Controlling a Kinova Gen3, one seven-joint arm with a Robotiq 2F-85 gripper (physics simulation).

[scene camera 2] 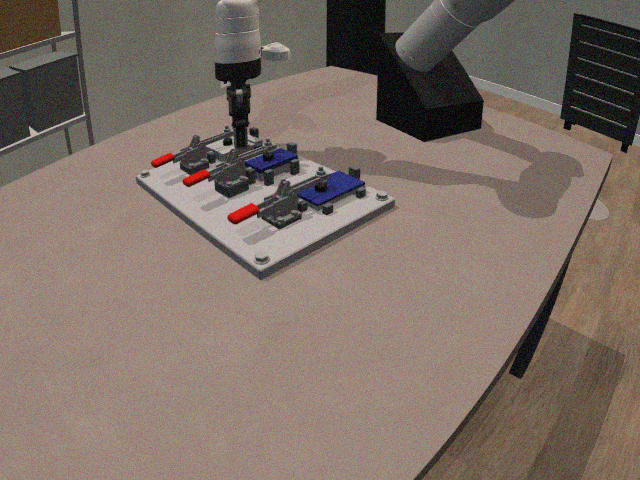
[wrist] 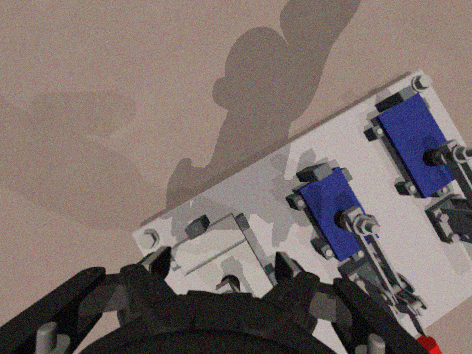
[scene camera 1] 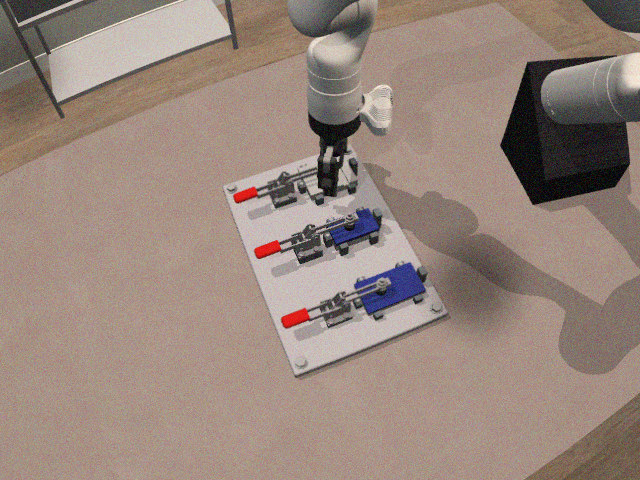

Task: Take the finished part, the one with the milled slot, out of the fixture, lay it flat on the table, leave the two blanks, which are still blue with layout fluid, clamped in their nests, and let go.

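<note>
The pale finished part lies in the far nest of the fixture plate. Its slot shows as a line in the wrist view. The arm of the toggle clamp with the red handle reaches over it, its tip on or close above the part. My gripper is open and low over this nest, a finger at each side; contact is unclear. The smaller blue blank and larger blue blank sit under their clamps.
The middle clamp's red handle and near clamp's red handle point left. The table surrounds the plate. The black robot base stands right of it. A drawer cabinet stands beyond the table.
</note>
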